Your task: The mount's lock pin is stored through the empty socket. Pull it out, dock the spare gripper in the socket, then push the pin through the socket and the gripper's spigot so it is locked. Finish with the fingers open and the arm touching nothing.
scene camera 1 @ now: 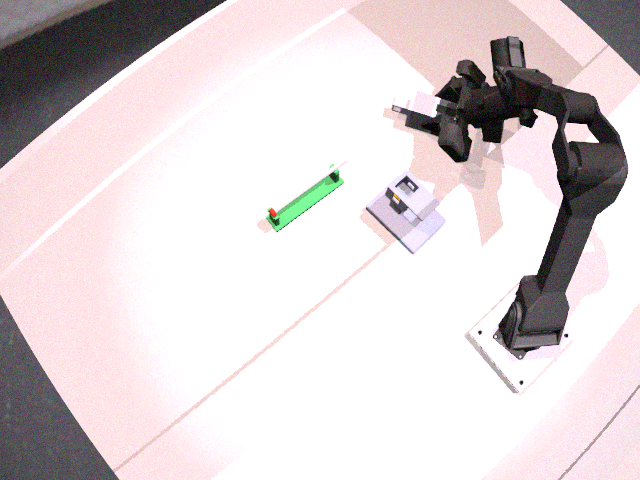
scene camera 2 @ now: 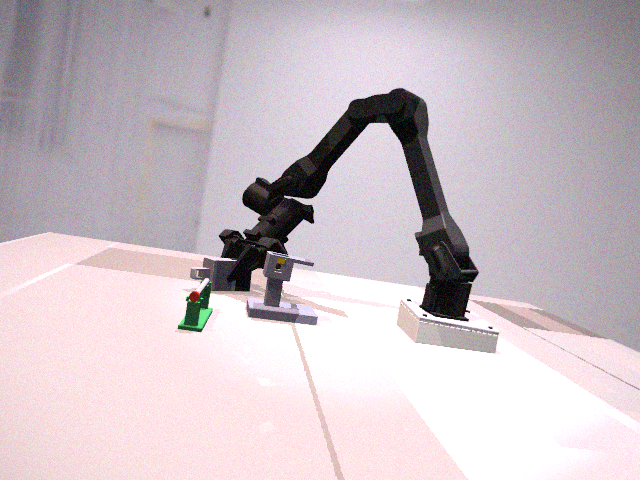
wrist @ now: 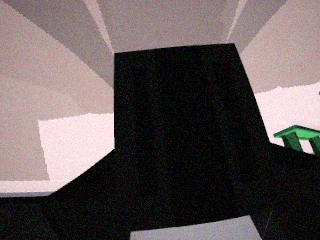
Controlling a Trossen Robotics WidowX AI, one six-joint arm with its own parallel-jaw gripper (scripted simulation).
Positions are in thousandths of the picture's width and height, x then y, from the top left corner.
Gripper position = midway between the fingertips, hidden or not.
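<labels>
My gripper: visible in scene camera 1 (665,241), scene camera 2 (346,580), the wrist view (548,585).
</labels>
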